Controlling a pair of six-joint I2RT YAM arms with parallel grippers.
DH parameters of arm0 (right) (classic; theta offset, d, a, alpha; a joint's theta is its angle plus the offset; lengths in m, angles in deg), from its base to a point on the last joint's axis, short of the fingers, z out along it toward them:
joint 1: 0 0.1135 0.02 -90
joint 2: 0 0 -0.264 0
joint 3: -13.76 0 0.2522 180
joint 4: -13.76 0 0.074 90
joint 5: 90 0 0 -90
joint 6: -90 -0.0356 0 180
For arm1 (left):
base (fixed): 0 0 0 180
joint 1: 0 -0.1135 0.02 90
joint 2: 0 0 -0.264 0
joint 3: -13.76 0 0.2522 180
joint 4: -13.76 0 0.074 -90
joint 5: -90 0 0 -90
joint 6: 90 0.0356 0 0
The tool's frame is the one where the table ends.
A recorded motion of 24 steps. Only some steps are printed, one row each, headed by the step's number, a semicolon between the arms.
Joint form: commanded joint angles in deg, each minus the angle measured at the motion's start. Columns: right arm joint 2, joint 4, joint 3, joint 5, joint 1, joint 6; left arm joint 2, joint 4, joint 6, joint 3, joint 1, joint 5.
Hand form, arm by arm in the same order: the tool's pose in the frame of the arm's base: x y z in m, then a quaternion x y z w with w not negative. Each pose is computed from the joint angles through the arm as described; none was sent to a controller.
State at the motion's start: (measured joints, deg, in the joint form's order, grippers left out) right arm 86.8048 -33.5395 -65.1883 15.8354 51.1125 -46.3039; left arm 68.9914 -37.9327 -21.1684 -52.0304 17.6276 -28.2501
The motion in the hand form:
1: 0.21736 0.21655 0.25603 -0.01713 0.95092 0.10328 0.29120; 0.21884 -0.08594 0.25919 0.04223 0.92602 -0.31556 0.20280
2: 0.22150 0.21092 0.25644 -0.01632 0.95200 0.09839 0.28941; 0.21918 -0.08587 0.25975 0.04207 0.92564 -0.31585 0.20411
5: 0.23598 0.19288 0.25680 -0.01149 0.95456 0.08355 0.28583; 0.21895 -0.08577 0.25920 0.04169 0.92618 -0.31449 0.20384
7: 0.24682 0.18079 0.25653 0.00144 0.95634 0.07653 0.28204; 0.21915 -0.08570 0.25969 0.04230 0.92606 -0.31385 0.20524
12: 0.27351 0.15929 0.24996 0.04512 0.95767 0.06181 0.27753; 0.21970 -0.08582 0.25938 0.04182 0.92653 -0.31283 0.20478
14: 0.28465 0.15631 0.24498 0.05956 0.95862 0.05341 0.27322; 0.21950 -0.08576 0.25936 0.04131 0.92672 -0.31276 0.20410
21: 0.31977 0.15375 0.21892 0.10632 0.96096 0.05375 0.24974; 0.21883 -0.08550 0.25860 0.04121 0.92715 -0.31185 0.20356
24: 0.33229 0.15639 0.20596 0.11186 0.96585 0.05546 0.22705; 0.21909 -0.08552 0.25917 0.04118 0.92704 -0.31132 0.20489
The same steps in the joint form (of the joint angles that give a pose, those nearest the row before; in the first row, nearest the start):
1: -1.80 -2.81 0.71 -0.88 -4.50 6.23; -0.91 0.24 -0.11 0.75 -0.27 0.21
2: -1.95 -3.26 0.67 -1.32 -5.84 7.30; -0.90 0.31 -0.13 0.66 -0.31 0.21
5: -2.03 -4.07 0.50 -2.56 -10.31 10.75; -0.93 0.29 -0.11 0.77 -0.30 0.37
7: -1.65 -4.49 0.10 -3.45 -13.46 12.03; -0.93 0.30 -0.01 0.68 -0.31 0.46
12: 1.08 -3.76 -1.14 -4.23 -19.60 12.64; -0.76 0.30 -0.01 0.62 -0.31 0.56
14: 3.30 -3.60 -2.37 -4.00 -21.05 12.35; -0.79 0.21 -0.06 0.62 -0.31 0.57
21: 11.59 -1.11 -5.81 -5.71 -24.42 9.52; -0.91 0.18 -0.01 0.84 -0.31 0.64
24: 15.58 -1.51 -8.02 -7.37 -25.09 9.01; -0.91 0.21 -0.01 0.73 -0.31 0.75

